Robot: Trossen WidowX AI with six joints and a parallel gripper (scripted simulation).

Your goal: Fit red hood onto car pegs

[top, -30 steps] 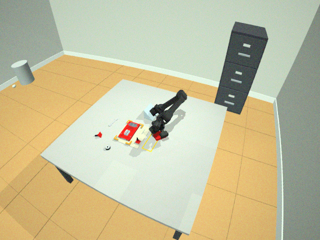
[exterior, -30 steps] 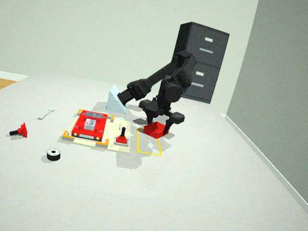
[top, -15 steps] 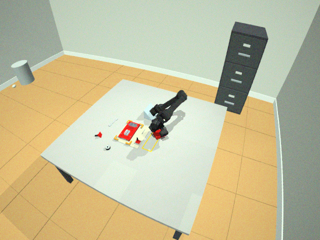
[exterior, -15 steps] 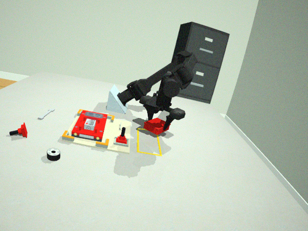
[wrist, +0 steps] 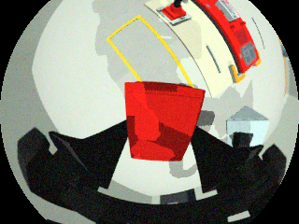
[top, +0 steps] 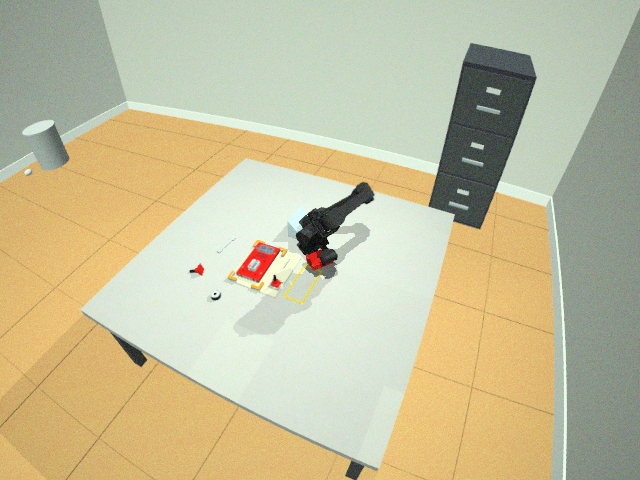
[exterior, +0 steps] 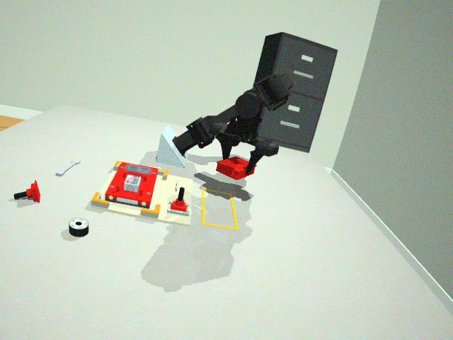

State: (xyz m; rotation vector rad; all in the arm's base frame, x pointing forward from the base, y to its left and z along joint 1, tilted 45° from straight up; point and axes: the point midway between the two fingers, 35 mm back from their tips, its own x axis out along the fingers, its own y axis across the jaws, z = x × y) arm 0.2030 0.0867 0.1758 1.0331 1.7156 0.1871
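Now: the white engine block 24 cm to the right of my gripper tip, 13 cm ahead of it and 6 cm below it. From my gripper tip the other things lie so: red hood 1 cm above; then black post 16 cm ahead, 12 cm to the right, 5 cm below; then black wheel 33 cm ahead, 30 cm to the right, 7 cm below.
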